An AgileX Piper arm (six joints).
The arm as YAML. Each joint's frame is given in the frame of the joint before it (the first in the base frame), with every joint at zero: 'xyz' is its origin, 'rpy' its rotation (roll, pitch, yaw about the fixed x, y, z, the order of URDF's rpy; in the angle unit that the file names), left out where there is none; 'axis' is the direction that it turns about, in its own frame. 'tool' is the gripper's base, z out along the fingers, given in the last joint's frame.
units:
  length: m
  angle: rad
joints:
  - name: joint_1
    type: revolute
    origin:
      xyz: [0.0, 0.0, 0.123]
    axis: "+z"
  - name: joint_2
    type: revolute
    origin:
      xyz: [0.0, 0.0, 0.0]
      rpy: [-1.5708, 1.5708, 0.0]
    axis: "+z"
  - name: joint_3
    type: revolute
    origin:
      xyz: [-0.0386, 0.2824, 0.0]
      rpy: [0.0, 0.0, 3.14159]
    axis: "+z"
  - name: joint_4
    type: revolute
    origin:
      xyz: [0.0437, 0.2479, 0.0]
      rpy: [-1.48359, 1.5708, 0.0]
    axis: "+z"
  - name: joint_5
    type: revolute
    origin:
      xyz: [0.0, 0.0, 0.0]
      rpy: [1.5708, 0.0, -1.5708]
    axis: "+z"
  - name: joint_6
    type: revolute
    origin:
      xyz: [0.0, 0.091, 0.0]
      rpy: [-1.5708, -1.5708, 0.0]
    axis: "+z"
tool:
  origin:
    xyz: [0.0, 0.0, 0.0]
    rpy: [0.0, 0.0, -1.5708]
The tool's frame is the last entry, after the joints.
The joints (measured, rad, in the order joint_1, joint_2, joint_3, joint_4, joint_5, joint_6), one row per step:
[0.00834 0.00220 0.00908 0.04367 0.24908 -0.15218]
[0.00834 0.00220 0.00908 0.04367 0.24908 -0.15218]
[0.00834 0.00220 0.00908 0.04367 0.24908 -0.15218]
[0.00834 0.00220 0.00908 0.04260 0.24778 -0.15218]
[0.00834 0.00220 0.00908 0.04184 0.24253 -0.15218]
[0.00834 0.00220 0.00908 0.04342 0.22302 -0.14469]
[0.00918 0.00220 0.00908 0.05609 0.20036 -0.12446]
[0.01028 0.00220 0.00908 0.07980 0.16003 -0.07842]
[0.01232 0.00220 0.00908 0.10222 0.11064 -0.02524]
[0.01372 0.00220 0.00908 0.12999 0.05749 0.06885]
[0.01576 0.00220 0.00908 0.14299 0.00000 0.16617]
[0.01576 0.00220 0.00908 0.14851 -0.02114 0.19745]
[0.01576 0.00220 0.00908 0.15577 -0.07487 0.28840]
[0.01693 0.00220 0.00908 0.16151 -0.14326 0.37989]
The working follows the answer.
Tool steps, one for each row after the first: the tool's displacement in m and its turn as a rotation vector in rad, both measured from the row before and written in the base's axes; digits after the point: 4 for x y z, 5 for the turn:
[0.0000 0.0000 0.0000 0.00000 0.00000 0.00000]
[0.0000 0.0000 0.0000 0.00000 0.00000 0.00000]
[0.0000 0.0000 0.0001 -0.00105 -0.00131 -0.00014]
[0.0001 0.0000 0.0005 -0.00070 -0.00525 -0.00028]
[0.0003 0.0000 0.0018 0.00920 -0.01934 -0.00188]
[0.0003 0.0002 0.0021 0.03296 -0.02213 -0.00206]
[0.0004 0.0002 0.0037 0.07002 -0.03899 -0.00461]
[0.0003 0.0000 0.0045 0.07632 -0.04767 -0.00387]
[0.0000 -0.0003 0.0048 0.12291 -0.05025 -0.00335]
[-0.0002 -0.0006 0.0052 0.11160 -0.05490 -0.00015]
[-0.0002 -0.0003 0.0019 0.03723 -0.02038 0.00006]
[-0.0006 -0.0008 0.0048 0.09896 -0.05218 0.00363]
[-0.0011 -0.0010 0.0060 0.09761 -0.06747 0.00755]

Tool pose at each row, in the base's axes (x y z in m, rotation vector in rad; rounded; the steps above come from the unrounded poses):
[0.0557 0.0014 0.1875 -0.11090 1.74062 -0.06500]
[0.0557 0.0014 0.1875 -0.11090 1.74062 -0.06500]
[0.0557 0.0014 0.1875 -0.11090 1.74062 -0.06500]
[0.0557 0.0014 0.1876 -0.11149 1.73931 -0.06608]
[0.0558 0.0014 0.1881 -0.11150 1.73407 -0.06713]
[0.0561 0.0013 0.1898 -0.10215 1.71502 -0.06142]
[0.0563 0.0015 0.1919 -0.07501 1.69338 -0.03567]
[0.0567 0.0017 0.1955 -0.01788 1.65433 0.01861]
[0.0570 0.0017 0.2000 0.04265 1.60491 0.07781]
[0.0570 0.0015 0.2048 0.13762 1.54834 0.17363]
[0.0568 0.0009 0.2100 0.21931 1.48428 0.26185]
[0.0566 0.0006 0.2119 0.24583 1.46010 0.29115]
[0.0560 -0.0002 0.2167 0.31334 1.39646 0.37076]
[0.0549 -0.0012 0.2227 0.37235 1.31615 0.45274]

